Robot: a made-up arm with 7 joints.
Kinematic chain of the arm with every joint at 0, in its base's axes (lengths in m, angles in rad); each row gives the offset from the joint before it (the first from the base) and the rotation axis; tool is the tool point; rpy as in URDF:
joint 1: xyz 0 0 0.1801 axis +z
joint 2: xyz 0 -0.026 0.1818 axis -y
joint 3: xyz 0 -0.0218 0.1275 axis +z
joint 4: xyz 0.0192 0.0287 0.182 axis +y
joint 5: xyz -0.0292 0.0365 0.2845 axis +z
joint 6: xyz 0 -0.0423 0.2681 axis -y
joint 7: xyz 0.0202 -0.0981 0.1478 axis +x
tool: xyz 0 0 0 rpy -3.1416 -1.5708 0
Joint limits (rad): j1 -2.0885..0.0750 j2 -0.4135..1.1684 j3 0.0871..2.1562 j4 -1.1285..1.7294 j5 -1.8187..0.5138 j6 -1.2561..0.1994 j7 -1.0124..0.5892
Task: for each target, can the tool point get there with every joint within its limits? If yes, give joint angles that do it. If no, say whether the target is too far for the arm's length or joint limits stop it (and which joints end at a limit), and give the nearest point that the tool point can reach.
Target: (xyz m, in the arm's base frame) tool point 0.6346 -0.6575 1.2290
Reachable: no: too far | nearest point 0.4950 -0.5129 1.0764 | short by 0.252 m
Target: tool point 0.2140 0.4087 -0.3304
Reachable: no: joint limits stop it (at a limit: joint 1, joint 2, joint 3, joint 4, joint 5) | nearest point 0.2580 0.6170 -0.0885 | short by 0.322 m
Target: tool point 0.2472 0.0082 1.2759
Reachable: yes | joints -0.4453 0.0885 0.6723 0.7498 -1.5351 -0.8024 0.2231
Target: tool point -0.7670 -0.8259 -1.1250
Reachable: no: too far | nearest point -0.6466 -0.3680 -0.0450 | short by 1.179 m
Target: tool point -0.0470 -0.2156 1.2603
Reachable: yes | joints -0.7856 -0.1023 0.4879 -0.0576 -0.7725 -1.1200 0.2550
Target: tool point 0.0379 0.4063 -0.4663
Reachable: no: joint limits stop it (at a limit: joint 2, joint 3, joint 4, joint 5) | nearest point 0.0612 0.6558 -0.0824 | short by 0.459 m
